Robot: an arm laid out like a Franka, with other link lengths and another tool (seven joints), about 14 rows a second.
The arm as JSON. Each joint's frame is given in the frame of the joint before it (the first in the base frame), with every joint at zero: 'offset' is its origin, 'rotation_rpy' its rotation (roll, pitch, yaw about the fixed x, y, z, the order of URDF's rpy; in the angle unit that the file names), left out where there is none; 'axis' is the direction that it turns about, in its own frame. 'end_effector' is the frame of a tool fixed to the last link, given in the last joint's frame.
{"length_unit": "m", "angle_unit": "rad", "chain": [
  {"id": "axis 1", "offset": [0.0, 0.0, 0.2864], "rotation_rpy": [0.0, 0.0, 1.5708], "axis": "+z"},
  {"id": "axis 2", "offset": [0.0, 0.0, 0.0], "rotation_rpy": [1.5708, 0.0, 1.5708], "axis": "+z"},
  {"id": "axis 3", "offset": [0.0, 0.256, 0.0], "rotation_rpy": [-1.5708, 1.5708, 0.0], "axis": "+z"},
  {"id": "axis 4", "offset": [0.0, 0.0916, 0.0], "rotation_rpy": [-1.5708, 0.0, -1.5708], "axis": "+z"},
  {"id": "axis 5", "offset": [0.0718, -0.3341, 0.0], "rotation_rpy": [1.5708, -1.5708, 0.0], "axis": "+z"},
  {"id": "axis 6", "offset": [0.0, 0.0, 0.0], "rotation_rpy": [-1.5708, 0.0, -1.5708], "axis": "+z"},
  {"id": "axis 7", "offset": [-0.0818, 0.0, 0.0], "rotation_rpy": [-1.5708, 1.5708, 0.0], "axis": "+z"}
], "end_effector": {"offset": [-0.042, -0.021, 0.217], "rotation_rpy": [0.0, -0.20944, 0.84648]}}
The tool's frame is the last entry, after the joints.
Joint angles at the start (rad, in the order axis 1, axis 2, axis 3, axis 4, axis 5, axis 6, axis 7): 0.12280 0.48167 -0.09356 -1.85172 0.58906 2.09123 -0.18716
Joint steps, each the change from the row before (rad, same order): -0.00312 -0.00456 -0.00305 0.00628 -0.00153 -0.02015 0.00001; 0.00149 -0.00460 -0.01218 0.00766 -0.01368 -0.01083 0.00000; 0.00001 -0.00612 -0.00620 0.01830 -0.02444 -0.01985 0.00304; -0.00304 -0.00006 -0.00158 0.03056 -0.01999 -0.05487 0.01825; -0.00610 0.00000 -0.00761 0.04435 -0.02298 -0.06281 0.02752; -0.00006 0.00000 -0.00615 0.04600 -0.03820 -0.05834 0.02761; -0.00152 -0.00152 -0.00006 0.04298 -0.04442 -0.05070 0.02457; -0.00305 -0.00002 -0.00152 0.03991 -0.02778 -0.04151 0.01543
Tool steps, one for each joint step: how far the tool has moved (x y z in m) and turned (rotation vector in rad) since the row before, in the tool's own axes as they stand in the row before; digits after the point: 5 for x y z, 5 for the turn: -0.00153 -0.00104 -0.00412 0.00788 -0.00323 -0.00225; -0.00293 0.00400 -0.00676 -0.01112 -0.00520 -0.00113; -0.00077 0.00197 -0.01019 -0.01558 -0.01023 -0.01137; -0.00186 -0.00427 -0.00831 0.01388 -0.02501 -0.00342; -0.00341 -0.00140 -0.01484 0.00838 -0.02129 0.00901; -0.00369 -0.00164 -0.01504 -0.00854 -0.03245 0.00233; -0.00417 -0.00135 -0.01472 -0.01834 -0.03402 -0.00045; -0.00339 -0.00023 -0.01374 -0.01357 -0.01879 0.00077
